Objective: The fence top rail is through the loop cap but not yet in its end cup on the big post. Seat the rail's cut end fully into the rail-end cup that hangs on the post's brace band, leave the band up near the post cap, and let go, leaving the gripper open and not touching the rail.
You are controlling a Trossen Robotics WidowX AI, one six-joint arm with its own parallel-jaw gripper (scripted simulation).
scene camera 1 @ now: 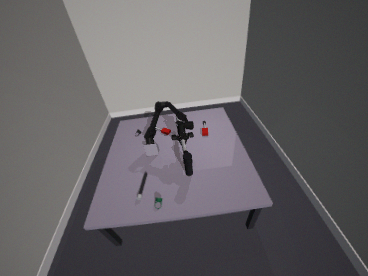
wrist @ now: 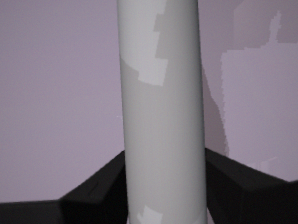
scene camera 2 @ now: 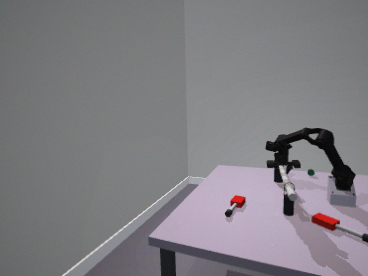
Labels:
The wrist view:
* my gripper: 161, 154
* grey top rail: 160, 55

